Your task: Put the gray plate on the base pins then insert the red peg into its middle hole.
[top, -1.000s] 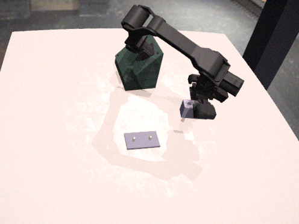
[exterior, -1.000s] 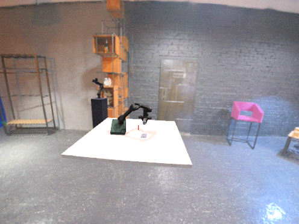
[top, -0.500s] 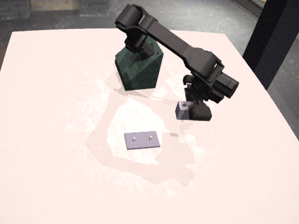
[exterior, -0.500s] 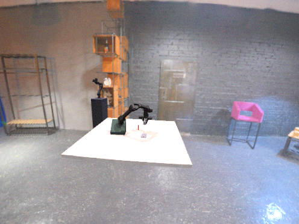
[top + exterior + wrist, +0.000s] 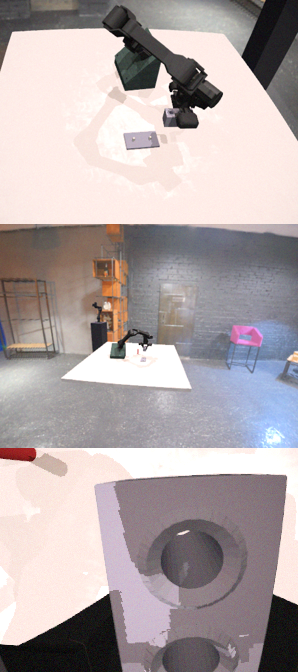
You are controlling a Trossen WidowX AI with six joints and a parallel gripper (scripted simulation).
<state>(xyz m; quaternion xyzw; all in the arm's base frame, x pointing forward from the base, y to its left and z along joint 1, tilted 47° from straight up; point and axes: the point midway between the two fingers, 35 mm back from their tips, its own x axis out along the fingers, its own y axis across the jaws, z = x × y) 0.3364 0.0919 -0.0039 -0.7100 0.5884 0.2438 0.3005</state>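
My gripper tip is now 11 cm to the left of the base and 10 cm above it. Round my gripper tip: red peg 12 cm behind, 8 cm to the left, 7 cm below; gray plate 3 cm above.
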